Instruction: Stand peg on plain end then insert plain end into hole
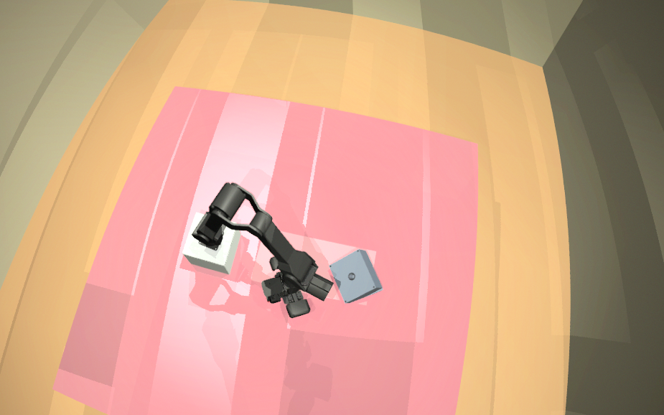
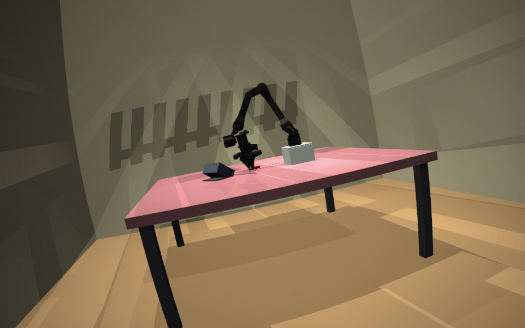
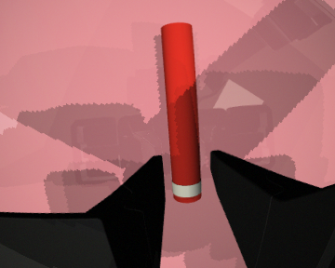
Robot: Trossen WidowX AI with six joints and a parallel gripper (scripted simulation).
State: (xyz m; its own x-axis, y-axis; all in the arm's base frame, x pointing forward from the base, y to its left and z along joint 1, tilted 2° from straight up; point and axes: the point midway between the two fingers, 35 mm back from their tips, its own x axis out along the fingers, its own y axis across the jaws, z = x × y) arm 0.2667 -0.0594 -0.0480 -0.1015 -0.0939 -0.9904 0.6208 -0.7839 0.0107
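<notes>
Right now the red peg is right at my gripper tip. The rest, counted from my gripper tip: grey sloped panel 180 mm ahead, 110 mm to the left, 30 mm above.
</notes>
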